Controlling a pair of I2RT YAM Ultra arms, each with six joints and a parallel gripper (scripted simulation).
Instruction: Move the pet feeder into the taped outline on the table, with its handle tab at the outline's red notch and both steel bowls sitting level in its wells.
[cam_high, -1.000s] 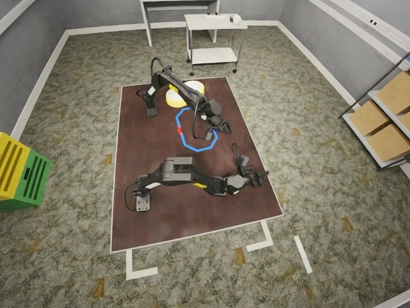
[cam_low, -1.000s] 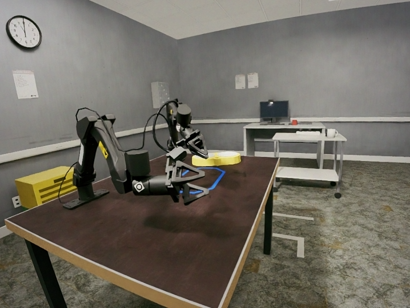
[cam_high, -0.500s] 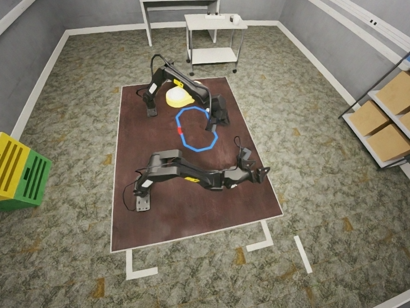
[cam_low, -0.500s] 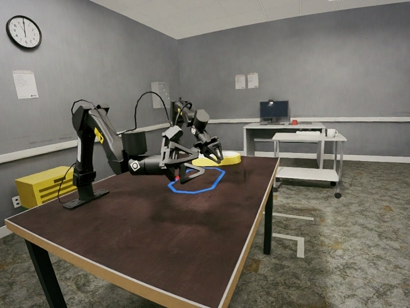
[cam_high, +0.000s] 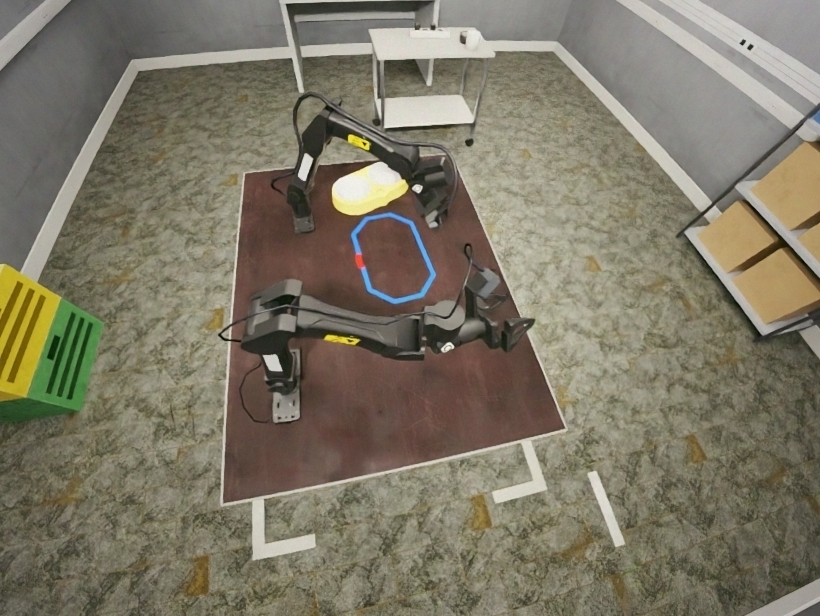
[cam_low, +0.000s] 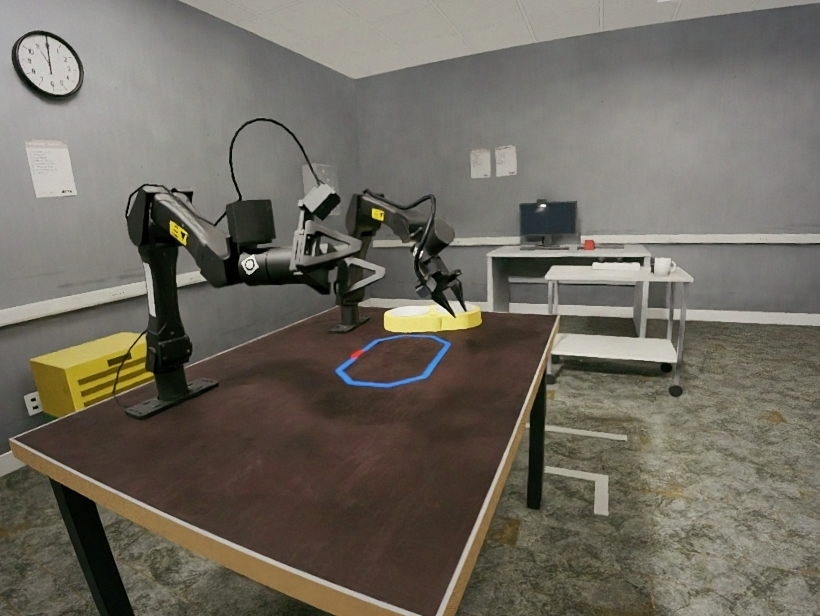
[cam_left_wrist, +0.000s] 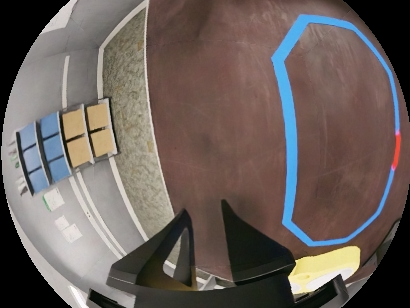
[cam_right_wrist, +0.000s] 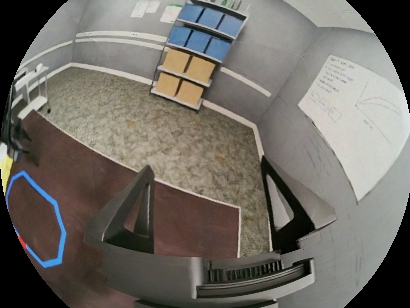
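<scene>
The pet feeder is 280 mm to the left of my left hand, 220 mm behind it and 100 mm below it. The rest, counted from my left hand: blue taped outline: 170 mm behind, 120 mm below, 40 mm to the right.
</scene>
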